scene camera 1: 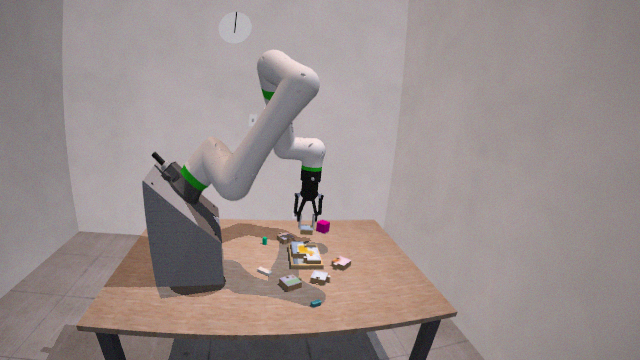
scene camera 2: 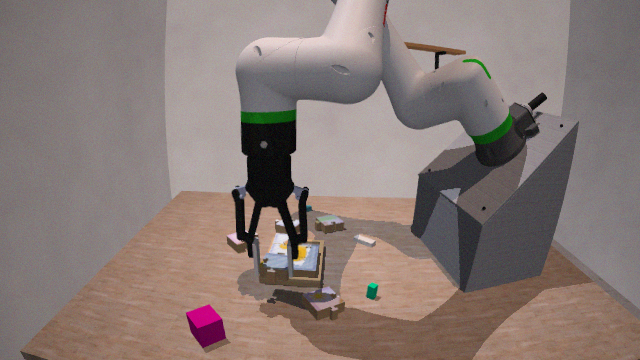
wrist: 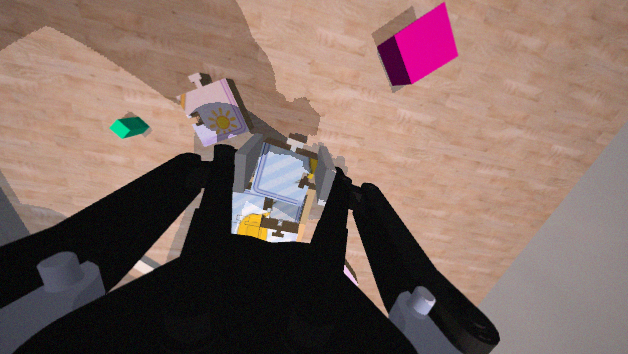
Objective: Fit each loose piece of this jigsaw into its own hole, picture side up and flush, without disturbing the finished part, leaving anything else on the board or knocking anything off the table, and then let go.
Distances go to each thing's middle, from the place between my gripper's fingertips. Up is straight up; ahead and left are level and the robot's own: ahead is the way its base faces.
Scene:
My hand is 160 mm to the left of the wooden board [scene camera 2: 295, 281], 60 mm above it and 10 mm past it. Round my hand: magenta cube [wrist: 426, 44]: 140 mm to the left, 100 mm ahead, 50 mm below.

